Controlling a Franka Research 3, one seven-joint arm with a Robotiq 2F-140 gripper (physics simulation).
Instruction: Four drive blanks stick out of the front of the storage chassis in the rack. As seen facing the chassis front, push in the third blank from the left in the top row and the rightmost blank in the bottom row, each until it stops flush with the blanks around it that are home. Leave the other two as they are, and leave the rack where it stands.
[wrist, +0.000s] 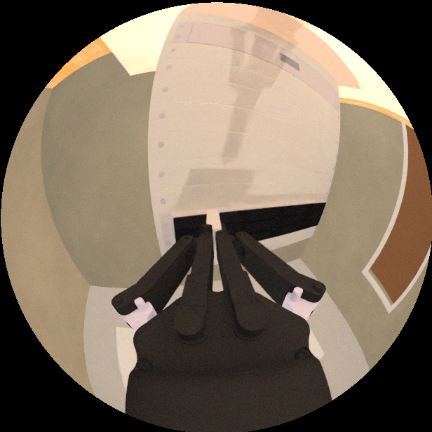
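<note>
The storage chassis shows in the wrist view as a black band low in the pale rack. Its blanks are dark and their seams are hard to make out, so I cannot tell single blanks or rows apart. No blank plainly stands out from the part of the band that shows. My gripper is shut and empty. Its fingertips, with a pale tip piece between them, overlap the band left of its middle in this view. Whether they touch a blank cannot be told, and the fingers hide part of the band.
Pale panels with a column of round holes along the left side fill the rack above the band, with a shadow of the arm on them. A brown panel with a white border is at the right. Grey-green surfaces flank the rack on both sides.
</note>
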